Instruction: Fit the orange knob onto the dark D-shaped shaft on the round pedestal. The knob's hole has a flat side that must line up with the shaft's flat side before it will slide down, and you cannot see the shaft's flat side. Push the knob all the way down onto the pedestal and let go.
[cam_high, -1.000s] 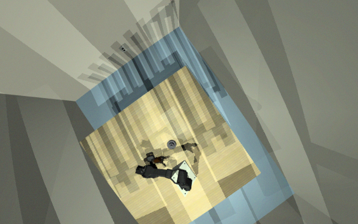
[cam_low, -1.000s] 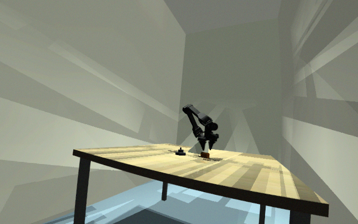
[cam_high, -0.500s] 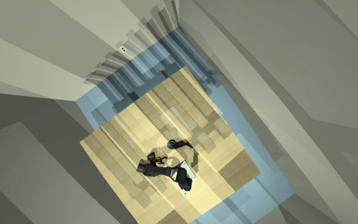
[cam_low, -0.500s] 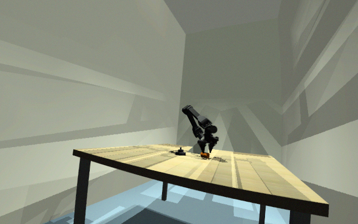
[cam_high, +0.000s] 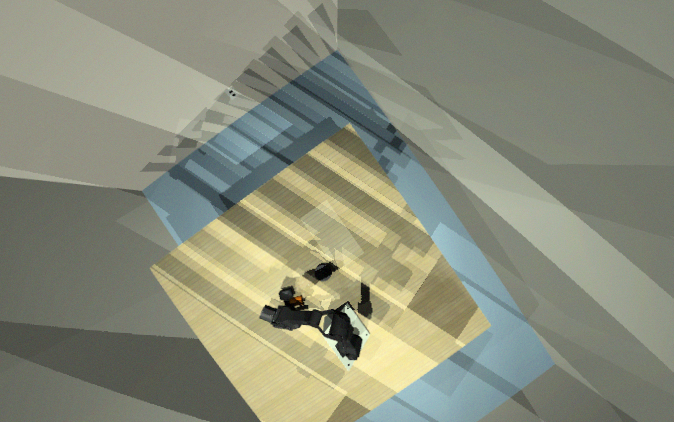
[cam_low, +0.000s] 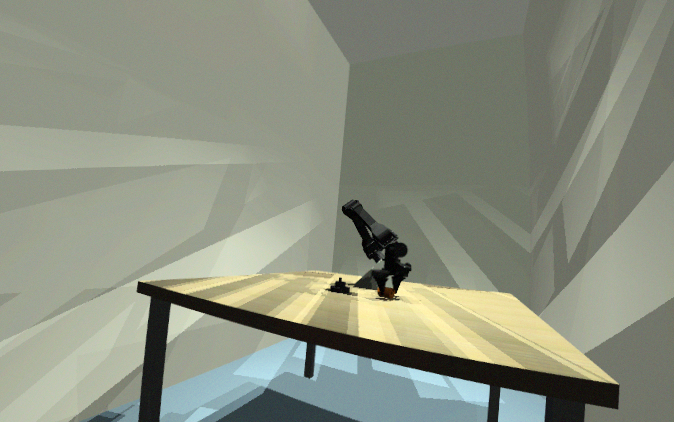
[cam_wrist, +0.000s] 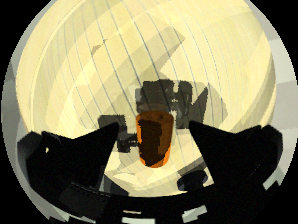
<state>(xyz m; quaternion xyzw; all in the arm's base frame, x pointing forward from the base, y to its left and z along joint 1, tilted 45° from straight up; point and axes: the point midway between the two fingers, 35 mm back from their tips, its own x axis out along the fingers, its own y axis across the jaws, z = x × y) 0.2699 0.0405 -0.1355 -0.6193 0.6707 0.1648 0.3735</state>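
Now: gripper tip 10 mm past the orange knob, 20 mm to the left of it and 10 mm below it. The rest, counted from my gripper tip: dark round pedestal: 50 mm ahead, 210 mm to the right, 20 mm above.
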